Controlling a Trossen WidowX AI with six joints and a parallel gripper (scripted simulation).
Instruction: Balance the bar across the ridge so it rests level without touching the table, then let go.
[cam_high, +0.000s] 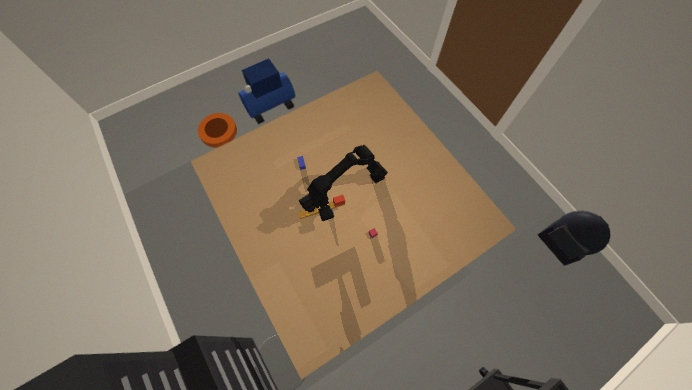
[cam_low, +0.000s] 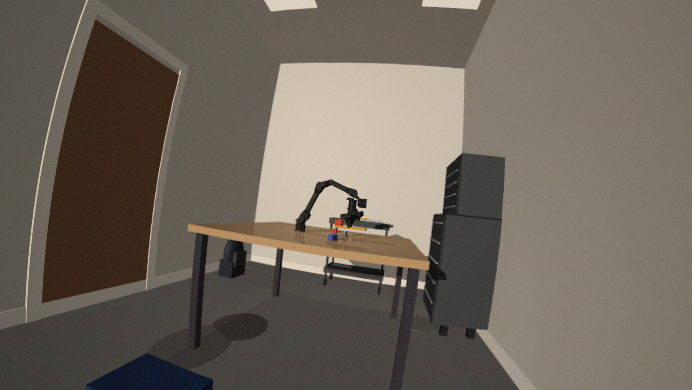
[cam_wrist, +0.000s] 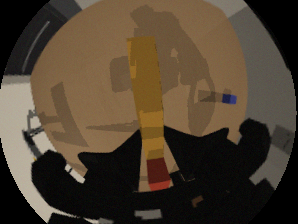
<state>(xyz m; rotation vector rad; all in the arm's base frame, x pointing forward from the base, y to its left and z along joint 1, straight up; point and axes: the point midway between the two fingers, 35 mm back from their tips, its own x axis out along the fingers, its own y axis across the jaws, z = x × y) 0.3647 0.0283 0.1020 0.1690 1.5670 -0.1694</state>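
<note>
Now: the grey ridge piece 30 mm behind my gripper tip, 10 mm to the left of it and 30 mm below it. From my gripper tip the other things lie so: small pink cube (160 mm behind, 230 mm to the left, 50 mm below); small blue block (50 mm behind, 320 mm to the right, 50 mm below).
</note>
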